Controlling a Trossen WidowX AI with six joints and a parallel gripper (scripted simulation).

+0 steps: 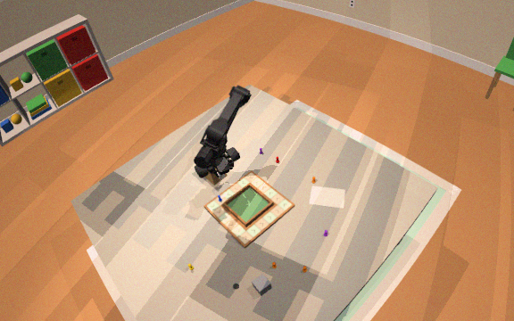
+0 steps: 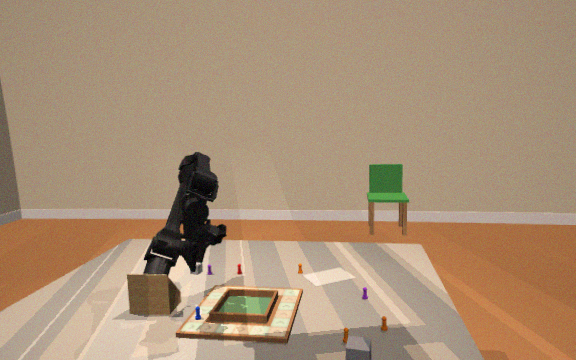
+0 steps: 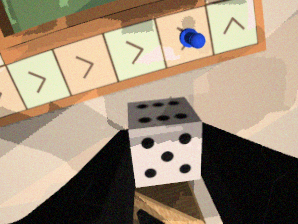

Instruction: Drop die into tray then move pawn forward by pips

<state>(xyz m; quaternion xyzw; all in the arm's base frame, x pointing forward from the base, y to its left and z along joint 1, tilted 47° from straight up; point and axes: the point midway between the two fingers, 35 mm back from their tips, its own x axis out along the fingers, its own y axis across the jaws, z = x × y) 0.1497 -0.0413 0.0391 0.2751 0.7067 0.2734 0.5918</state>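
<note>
My gripper tip is 20 mm short of the blue pawn, 50 mm to the left of it and 100 mm above it. From my gripper tip the other things lie so: white die right at my gripper tip; then red pawn 300 mm to the left, 110 mm below; then green dice tray 130 mm ahead, 40 mm to the left, 120 mm below.
</note>
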